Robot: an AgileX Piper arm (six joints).
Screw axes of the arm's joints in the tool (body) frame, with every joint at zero. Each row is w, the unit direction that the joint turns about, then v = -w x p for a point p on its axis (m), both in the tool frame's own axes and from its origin. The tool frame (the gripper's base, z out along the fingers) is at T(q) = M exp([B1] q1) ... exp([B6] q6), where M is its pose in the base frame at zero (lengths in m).
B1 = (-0.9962, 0, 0.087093, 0, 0.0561, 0)
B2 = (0, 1, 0, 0.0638, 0, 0.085)
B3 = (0, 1, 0, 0.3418, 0, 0.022)
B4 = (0, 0, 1, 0, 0, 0)
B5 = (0, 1, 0, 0.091, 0, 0)
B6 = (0, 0, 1, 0, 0, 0)
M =
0.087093 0 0.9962 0.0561
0 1 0 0
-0.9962 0 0.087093 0.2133
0 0 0 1
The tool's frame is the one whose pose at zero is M.
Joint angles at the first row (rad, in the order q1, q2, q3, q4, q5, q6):
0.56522 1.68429 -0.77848 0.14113 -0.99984 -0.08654
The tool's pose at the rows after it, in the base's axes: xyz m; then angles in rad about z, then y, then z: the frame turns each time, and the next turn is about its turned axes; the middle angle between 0 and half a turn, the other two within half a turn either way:
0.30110, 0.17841, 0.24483, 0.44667, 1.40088, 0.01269
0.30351, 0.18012, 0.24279, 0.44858, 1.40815, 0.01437
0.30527, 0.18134, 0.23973, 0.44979, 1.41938, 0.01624
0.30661, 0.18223, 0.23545, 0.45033, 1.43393, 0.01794
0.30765, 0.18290, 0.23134, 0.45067, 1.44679, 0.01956
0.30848, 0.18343, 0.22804, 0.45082, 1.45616, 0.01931
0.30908, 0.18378, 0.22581, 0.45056, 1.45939, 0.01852
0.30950, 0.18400, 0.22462, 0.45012, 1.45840, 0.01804
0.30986, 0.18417, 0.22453, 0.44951, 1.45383, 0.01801
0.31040, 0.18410, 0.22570, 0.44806, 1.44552, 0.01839
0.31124, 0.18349, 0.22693, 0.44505, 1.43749, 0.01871
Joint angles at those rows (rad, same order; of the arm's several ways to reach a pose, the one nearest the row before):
0.56522 1.69811 -0.78817 0.13913 -0.99826 -0.08317
0.56521 1.70999 -0.79743 0.13747 -0.99344 -0.07997
0.56520 1.72110 -0.80222 0.13673 -0.98841 -0.07678
0.56523 1.73306 -0.80339 0.13676 -0.98456 -0.07379
0.56521 1.74407 -0.80337 0.13674 -0.98265 -0.07086
0.56521 1.75323 -0.80340 0.13675 -0.98235 -0.07007
0.56522 1.76040 -0.80336 0.13676 -0.98629 -0.07007
0.56522 1.76528 -0.80358 0.13675 -0.99194 -0.07007
0.56522 1.76791 -0.80475 0.13686 -0.99799 -0.07006
0.56437 1.76820 -0.80754 0.13692 -1.00384 -0.07007
0.56177 1.76821 -0.81040 0.13681 -1.00905 -0.07007

